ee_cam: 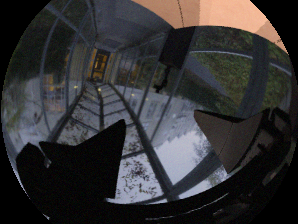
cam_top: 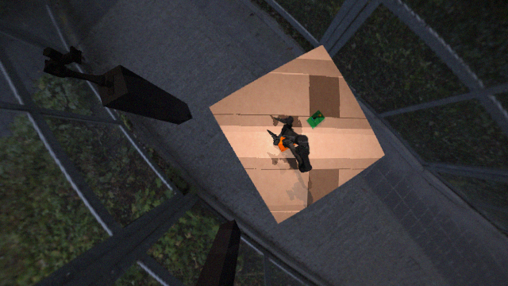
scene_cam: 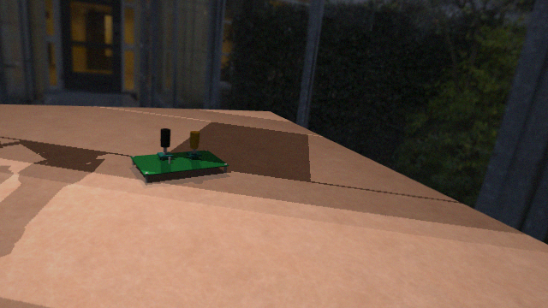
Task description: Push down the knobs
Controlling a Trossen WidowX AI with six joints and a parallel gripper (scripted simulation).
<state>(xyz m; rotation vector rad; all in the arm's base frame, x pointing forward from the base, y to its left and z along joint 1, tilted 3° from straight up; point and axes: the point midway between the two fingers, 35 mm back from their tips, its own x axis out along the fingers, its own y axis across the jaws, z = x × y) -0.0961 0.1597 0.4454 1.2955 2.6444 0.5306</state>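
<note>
Now: the potentiometer 470 mm ahead of my gripper tip, 70 mm to the right of it and 440 mm below it. Round my gripper tip: yellow knob (520 mm ahead, 70 mm to the right, 430 mm below).
</note>
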